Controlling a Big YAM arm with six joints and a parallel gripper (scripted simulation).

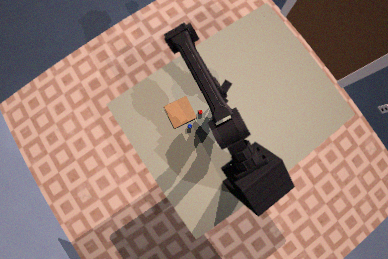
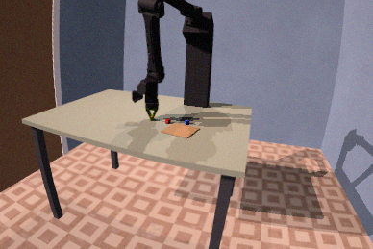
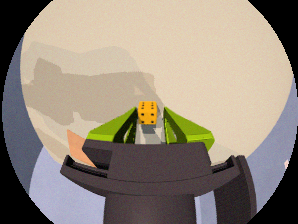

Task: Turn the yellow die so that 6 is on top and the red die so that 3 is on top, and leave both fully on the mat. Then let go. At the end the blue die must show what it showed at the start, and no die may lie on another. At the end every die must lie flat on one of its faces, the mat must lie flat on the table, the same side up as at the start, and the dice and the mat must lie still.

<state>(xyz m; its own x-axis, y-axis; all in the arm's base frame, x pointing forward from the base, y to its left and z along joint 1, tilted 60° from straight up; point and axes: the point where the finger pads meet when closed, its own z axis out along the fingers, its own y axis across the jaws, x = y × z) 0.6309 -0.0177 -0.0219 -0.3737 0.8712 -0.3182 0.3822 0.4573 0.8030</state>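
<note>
Right now my hand is right at the yellow die. The rest, counted from my hand: red die 100 mm to the left, 30 mm behind; blue die 170 mm to the left, 90 mm behind; orange mat 200 mm to the left, 10 mm below.
</note>
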